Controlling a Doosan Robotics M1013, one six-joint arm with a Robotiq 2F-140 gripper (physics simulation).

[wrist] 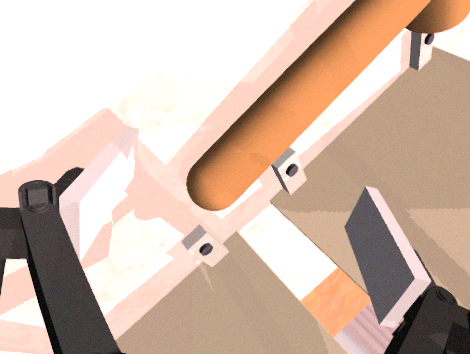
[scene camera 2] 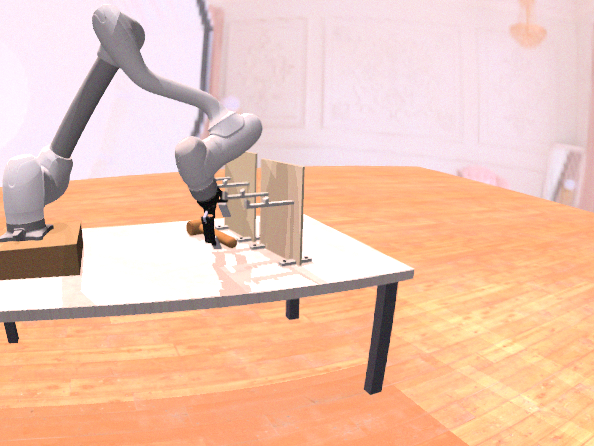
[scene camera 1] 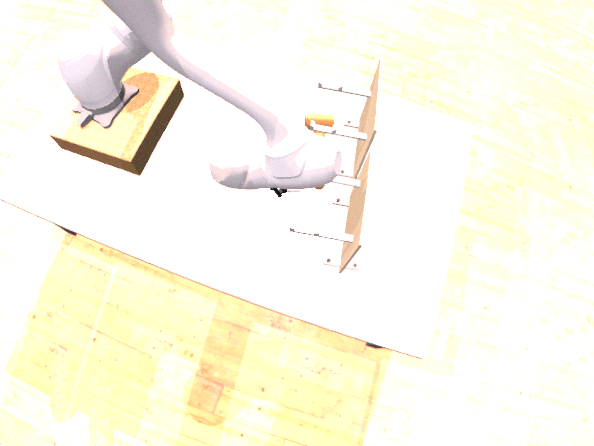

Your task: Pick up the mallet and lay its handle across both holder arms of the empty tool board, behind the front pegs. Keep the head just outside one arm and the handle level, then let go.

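Pixels of known places: gripper, fingertip midpoint: [wrist: 248, 181] [scene camera 2: 222, 232]; arm's base, link origin: [scene camera 2: 26, 234] [scene camera 1: 105, 100].
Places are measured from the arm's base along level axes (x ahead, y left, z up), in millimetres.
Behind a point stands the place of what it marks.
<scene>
The orange-brown mallet [scene camera 1: 319, 120] @(x 668, y 294, z -41 mm) [scene camera 2: 226, 238] @(x 749, y 111, z -63 mm) [wrist: 295, 105] @(x 721, y 164, z -60 mm) lies on the table before the boards. Its head is at the far end in scene camera 2; the arm hides most of the handle in scene camera 1. My gripper [scene camera 2: 218, 225] @(x 735, y 109, z -39 mm) [wrist: 248, 181] @(x 735, y 109, z -39 mm) is wide open and empty, low near the handle's free end; in the wrist view that end lies slightly above the line between the pads. Two upright boards, one nearer [scene camera 1: 356, 210] @(x 908, y 6, z 92 mm) [scene camera 2: 281, 210] @(x 913, y -10, z 56 mm) and one farther [scene camera 1: 369, 117] [scene camera 2: 241, 195], show no tools. Each has two pegged holder arms, such as the near arm [scene camera 1: 322, 234] @(x 859, y -99, z 99 mm) [scene camera 2: 275, 203] @(x 873, y -98, z 97 mm).
The white table [scene camera 1: 400, 300] @(x 1153, y -103, z -97 mm) [scene camera 2: 150, 285] @(x 483, y -238, z -97 mm) [wrist: 65, 65] @(x 661, y 53, z -97 mm) carries the boards on small bolted feet. The holder arms stick out towards the robot, close to my gripper and wrist. The robot base stands on a wooden block [scene camera 1: 117, 145] @(x 161, y -121, z 4 mm) [scene camera 2: 40, 255] @(x 107, y -169, z -24 mm) at the left.
</scene>
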